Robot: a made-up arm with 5 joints.
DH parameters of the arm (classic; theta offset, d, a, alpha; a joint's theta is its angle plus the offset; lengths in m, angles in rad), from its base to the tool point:
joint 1: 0 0.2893 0 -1.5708
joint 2: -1.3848 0 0.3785 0
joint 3: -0.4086 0 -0.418 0
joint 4: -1.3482 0 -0.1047 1.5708
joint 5: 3.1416 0.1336 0 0
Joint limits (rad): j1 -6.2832..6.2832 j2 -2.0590..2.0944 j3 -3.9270..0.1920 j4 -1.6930..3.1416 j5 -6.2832..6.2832
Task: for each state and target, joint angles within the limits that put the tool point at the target. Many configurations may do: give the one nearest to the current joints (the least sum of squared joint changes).
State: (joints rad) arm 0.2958 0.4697 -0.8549 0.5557 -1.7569
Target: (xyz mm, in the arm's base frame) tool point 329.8 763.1 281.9
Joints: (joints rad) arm 1.1629 0.7137 -1.6146 0.3687 -1.7569
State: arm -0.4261 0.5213 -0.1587 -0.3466 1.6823
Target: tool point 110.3 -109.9 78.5
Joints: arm -0.7836 0.2522 0.1920 -0.3174 1.6823
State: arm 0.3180 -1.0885 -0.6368 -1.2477 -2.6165
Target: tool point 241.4 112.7 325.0
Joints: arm 0.4368 -0.4526 0.1748 -0.8500 -2.6165
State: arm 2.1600 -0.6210 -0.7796 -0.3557 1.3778
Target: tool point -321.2 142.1 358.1
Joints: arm 2.7251 -0.5323 -0.0809 -0.2520 1.3778
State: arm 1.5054 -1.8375 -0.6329 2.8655 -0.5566
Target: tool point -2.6 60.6 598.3
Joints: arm 1.6137 -1.1584 -0.8590 2.4105 -0.5566
